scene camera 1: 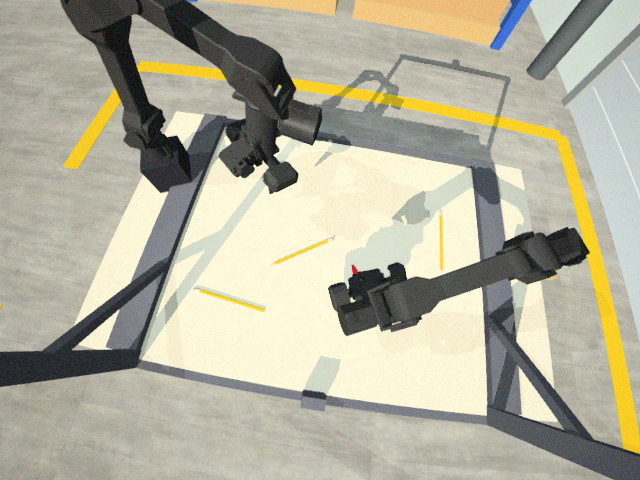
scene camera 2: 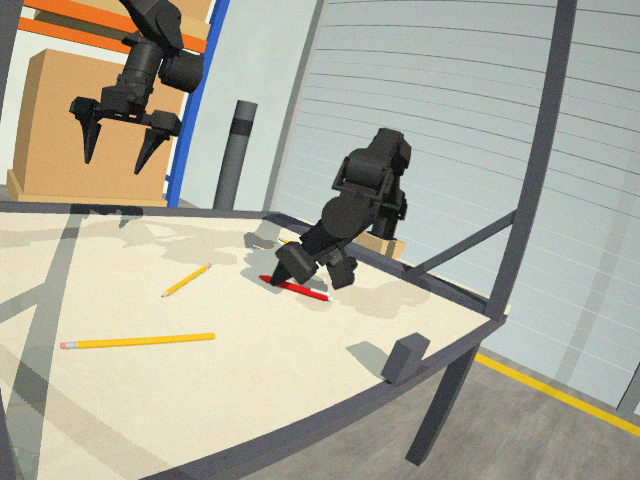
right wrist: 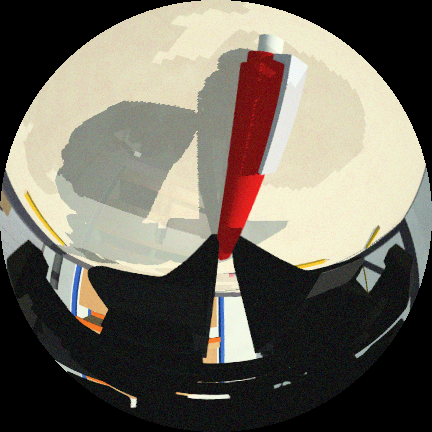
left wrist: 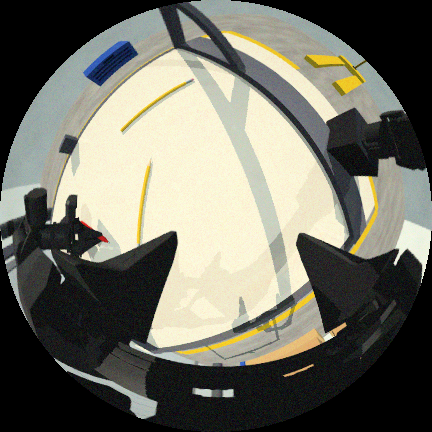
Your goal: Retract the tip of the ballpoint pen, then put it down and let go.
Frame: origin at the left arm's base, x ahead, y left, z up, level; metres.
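Seen in the pictures: left gripper, fingertip midpoint: (scene camera 1: 260, 179) (scene camera 2: 110, 169) (left wrist: 240, 238); right gripper, fingertip midpoint: (scene camera 1: 355, 274) (scene camera 2: 272, 283) (right wrist: 224, 240) (left wrist: 101, 236); left arm's base, link origin: (scene camera 1: 159, 152) (left wrist: 368, 140); right arm's base, link origin: (scene camera 2: 382, 236).
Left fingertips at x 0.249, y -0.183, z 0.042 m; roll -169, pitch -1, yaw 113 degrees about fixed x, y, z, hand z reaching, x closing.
Note:
Offsets run from my left fingertips to a thing's top centre. Level surfaces: height alone.
The red ballpoint pen @(0.132 m down, 0.185 m ahead, 0.282 m right) (scene camera 1: 354, 269) (scene camera 2: 310, 293) (right wrist: 255, 120) lies almost flat at the table surface, with its white button and white clip at the end away from the fingers. My right gripper (scene camera 2: 276, 280) (right wrist: 224, 240) is shut on the pen's narrow front end, its two fingertips on either side of it. Whether the writing point is out is hidden at the fingers. In scene camera 1 the right arm covers most of the pen. My left gripper (scene camera 1: 260, 173) (scene camera 2: 111, 167) (left wrist: 240, 238) is open and empty, high above the table, away from the pen.
Three yellow pencils lie on the cream table @(0.148 m down) (scene camera 1: 310, 335): one pencil @(0.139 m down, 0.062 m ahead, 0.148 m right) (scene camera 1: 305, 250) (scene camera 2: 187, 280) near the middle, another pencil @(0.141 m down, 0.146 m back, 0.224 m right) (scene camera 1: 231, 299) (scene camera 2: 144, 341) farther left, a third pencil @(0.141 m down, 0.459 m ahead, 0.210 m right) (scene camera 1: 441, 240) at the right. A small dark block @(0.091 m down, 0.000 m ahead, 0.491 m right) (scene camera 1: 313, 400) (scene camera 2: 406, 359) stands on the table's edge.

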